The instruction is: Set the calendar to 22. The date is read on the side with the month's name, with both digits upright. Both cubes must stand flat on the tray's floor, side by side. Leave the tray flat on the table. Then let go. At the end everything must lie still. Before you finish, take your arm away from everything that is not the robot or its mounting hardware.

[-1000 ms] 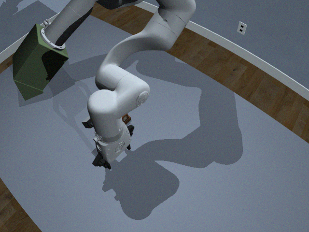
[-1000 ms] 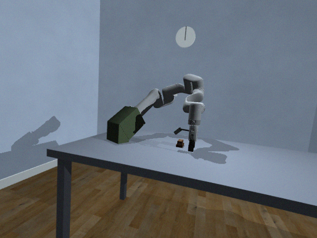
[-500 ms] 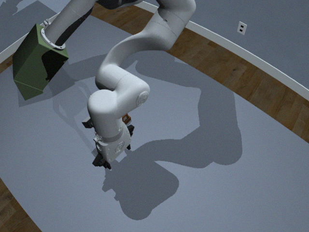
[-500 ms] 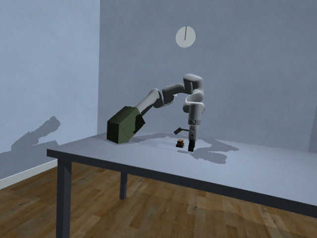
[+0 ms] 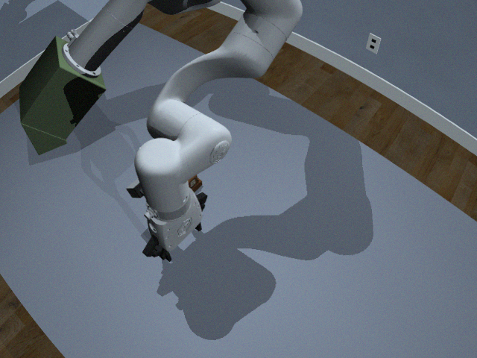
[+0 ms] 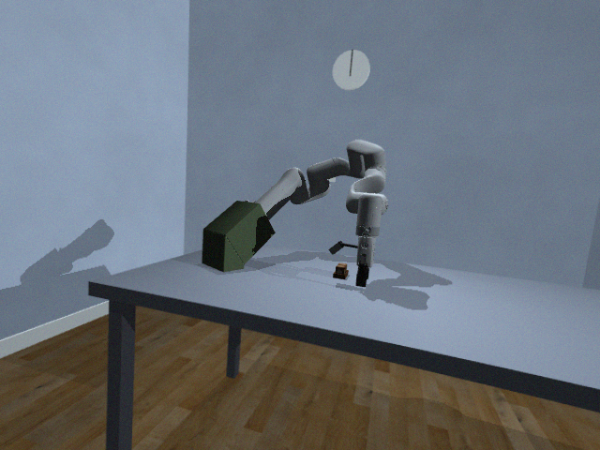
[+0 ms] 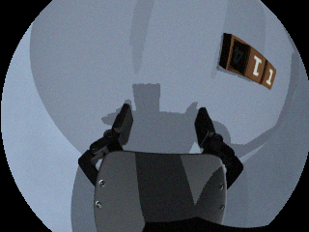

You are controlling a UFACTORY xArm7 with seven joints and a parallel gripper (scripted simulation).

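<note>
Now: the brown cube 110 mm to the left of my hand and 90 mm behind it. The rest, counted from my hand: brown tray 100 mm to the left, 100 mm behind, 20 mm below.
</note>
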